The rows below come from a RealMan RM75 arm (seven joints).
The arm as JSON. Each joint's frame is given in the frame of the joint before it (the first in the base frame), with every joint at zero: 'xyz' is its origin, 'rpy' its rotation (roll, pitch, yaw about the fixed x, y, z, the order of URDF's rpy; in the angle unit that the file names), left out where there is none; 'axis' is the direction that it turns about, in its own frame. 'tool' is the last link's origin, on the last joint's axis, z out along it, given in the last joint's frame.
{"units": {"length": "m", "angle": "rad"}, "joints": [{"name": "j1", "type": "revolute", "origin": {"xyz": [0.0, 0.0, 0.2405]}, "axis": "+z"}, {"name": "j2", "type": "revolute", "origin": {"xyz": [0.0, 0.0, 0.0]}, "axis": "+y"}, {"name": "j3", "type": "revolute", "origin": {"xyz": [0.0, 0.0, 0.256]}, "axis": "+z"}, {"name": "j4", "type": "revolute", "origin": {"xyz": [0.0, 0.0, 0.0]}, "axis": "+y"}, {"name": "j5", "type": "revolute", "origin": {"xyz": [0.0, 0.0, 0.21]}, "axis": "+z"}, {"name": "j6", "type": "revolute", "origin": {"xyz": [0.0, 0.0, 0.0]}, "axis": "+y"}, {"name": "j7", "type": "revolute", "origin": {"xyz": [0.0, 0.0, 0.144]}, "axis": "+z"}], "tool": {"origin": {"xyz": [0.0, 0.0, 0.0]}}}
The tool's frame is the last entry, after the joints.
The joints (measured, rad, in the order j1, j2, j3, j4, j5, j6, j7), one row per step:
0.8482 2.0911 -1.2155 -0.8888 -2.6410 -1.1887 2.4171
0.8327 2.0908 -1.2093 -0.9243 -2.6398 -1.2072 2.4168
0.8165 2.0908 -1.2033 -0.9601 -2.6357 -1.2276 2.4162
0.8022 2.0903 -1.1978 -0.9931 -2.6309 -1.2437 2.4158
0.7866 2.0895 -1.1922 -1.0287 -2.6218 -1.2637 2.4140
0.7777 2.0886 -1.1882 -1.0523 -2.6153 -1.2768 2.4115
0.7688 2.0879 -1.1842 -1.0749 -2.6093 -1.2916 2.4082
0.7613 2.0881 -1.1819 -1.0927 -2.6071 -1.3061 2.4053
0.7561 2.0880 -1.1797 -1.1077 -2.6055 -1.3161 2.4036
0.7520 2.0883 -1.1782 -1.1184 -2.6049 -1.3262 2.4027
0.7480 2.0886 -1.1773 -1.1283 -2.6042 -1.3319 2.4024
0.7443 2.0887 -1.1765 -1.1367 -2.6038 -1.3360 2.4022
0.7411 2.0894 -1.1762 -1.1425 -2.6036 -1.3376 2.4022
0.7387 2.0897 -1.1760 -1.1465 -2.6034 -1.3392 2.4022
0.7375 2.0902 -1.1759 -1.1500 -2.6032 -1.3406 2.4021
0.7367 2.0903 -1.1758 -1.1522 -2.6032 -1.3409 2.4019
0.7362 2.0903 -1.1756 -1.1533 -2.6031 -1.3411 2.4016
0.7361 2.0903 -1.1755 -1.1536 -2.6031 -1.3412 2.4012
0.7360 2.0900 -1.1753 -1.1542 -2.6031 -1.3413 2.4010
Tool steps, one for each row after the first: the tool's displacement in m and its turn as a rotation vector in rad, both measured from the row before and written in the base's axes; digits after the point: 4 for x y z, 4 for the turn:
-0.0006 -0.0011 0.0053 0.0074 0.0067 0.0024
-0.0006 -0.0017 0.0050 0.0052 0.0088 0.0015
-0.0009 -0.0012 0.0050 0.0076 0.0087 0.0032
-0.0012 -0.0019 0.0052 0.0049 0.0115 0.0037
-0.0014 -0.0010 0.0037 0.0033 0.0072 0.0052
-0.0010 -0.0014 0.0034 0.0009 0.0060 0.0046
-0.0004 -0.0018 0.0023 -0.0027 0.0017 0.0026
-0.0007 -0.0010 0.0022 0.0004 0.0016 0.0035
-0.0003 -0.0012 0.0013 -0.0025 0.0005 0.0007
-0.0003 -0.0007 0.0013 0.0008 0.0009 0.0016
-0.0001 -0.0006 0.0012 0.0016 0.0006 0.0013
0.0000 -0.0005 0.0006 0.0017 0.0008 0.0007
0.0001 -0.0004 0.0005 0.0008 0.0004 0.0001
-0.0003 -0.0002 0.0003 0.0005 0.0005 0.0011
-0.0001 0.0000 0.0003 0.0010 0.0001 0.0010
0.0000 0.0000 0.0002 0.0005 0.0001 0.0005
0.0000 0.0000 0.0001 0.0000 -0.0001 0.0004
0.0000 0.0001 0.0002 0.0005 -0.0002 0.0004

